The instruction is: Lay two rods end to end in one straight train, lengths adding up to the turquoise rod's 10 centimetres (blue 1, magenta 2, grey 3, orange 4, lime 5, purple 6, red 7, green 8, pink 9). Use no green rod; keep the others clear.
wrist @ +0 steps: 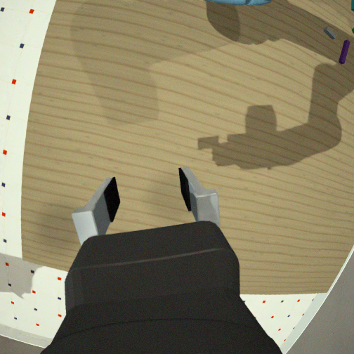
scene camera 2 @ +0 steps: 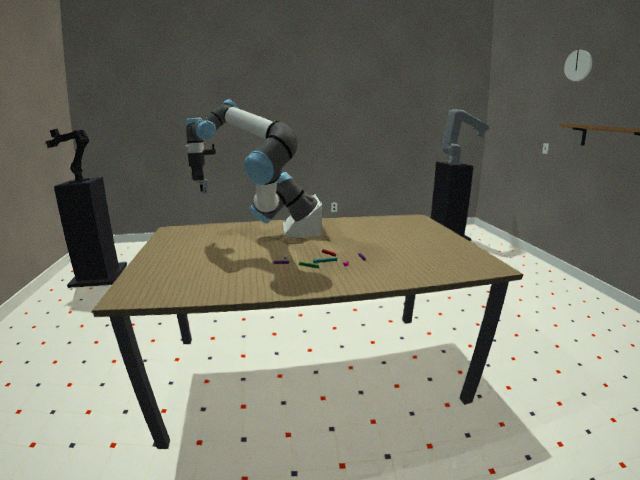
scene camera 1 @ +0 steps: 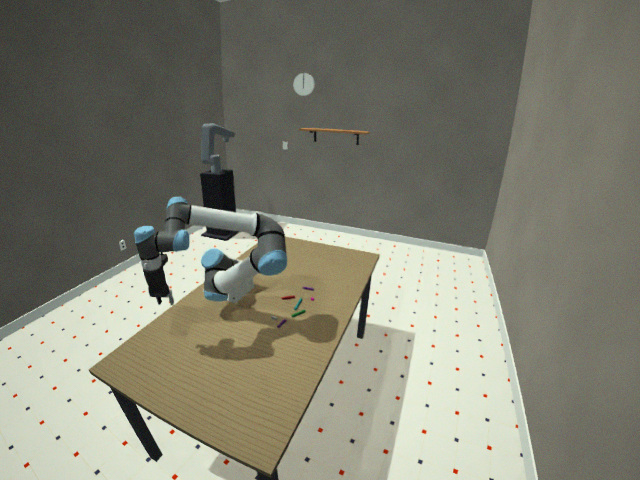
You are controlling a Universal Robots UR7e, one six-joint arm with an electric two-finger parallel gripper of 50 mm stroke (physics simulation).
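Places are measured from the arm's base along level axes (x ahead, y left, z up), in centimetres.
Pixels of known places: gripper, between the fingertips: (scene camera 2: 204, 192) (scene camera 1: 166, 303); arm's base, origin of its link: (scene camera 2: 306, 210).
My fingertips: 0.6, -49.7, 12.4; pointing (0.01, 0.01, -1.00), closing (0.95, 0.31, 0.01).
Ahead of a thing's pixels: the offset from my fingertips to its top centre, as dx, dy, dz. Level surfaces: height alone.
My gripper (scene camera 1: 165, 299) (scene camera 2: 203, 187) (wrist: 148, 185) is open and empty, high above the table and far from the rods. The turquoise rod {+40.0, +48.7, -21.7} (scene camera 1: 298, 303) (scene camera 2: 325, 260) lies between the red rod {+32.7, +52.1, -21.7} (scene camera 1: 288, 297) (scene camera 2: 328, 252) and the green rod {+43.0, +41.3, -21.7} (scene camera 1: 298, 313) (scene camera 2: 309, 264). A small magenta rod {+45.4, +55.7, -21.7} (scene camera 1: 312, 299) (scene camera 2: 346, 263) lies near one purple rod {+40.0, +64.5, -21.7} (scene camera 1: 308, 288) (scene camera 2: 361, 256). Another purple rod {+38.2, +31.3, -21.7} (scene camera 1: 281, 323) (scene camera 2: 281, 261) (wrist: 344, 52) lies near the small grey rod {+33.1, +33.7, -21.7} (scene camera 1: 274, 317) (scene camera 2: 285, 257) (wrist: 329, 33). The rods lie apart at different angles.
The wooden table {dz -22.7} (scene camera 1: 217, 392) (scene camera 2: 413, 242) (wrist: 165, 270) carries the arm's base (scene camera 2: 305, 224) at its back edge. The arm's shadow falls across the table and some rods. Two black pedestals (scene camera 2: 85, 227) (scene camera 2: 451, 193) with other arms stand behind the table.
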